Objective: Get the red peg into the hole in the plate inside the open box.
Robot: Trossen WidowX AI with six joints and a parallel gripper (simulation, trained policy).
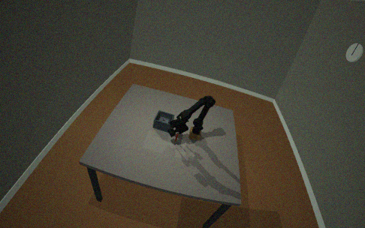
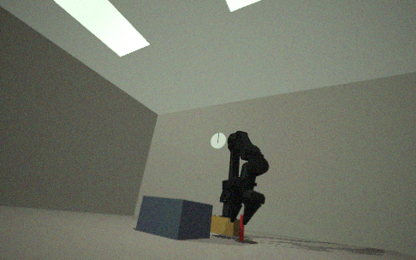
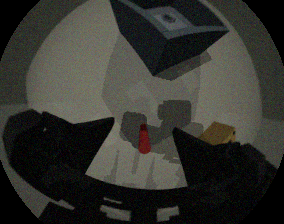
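My gripper tip is 10 mm past the red peg, 10 mm to the right of it and 10 mm above it. The rest, counted from my gripper tip: dark blue box (130 mm ahead, 150 mm to the right, 20 mm below); grey plate (130 mm ahead, 150 mm to the right, 10 mm below).
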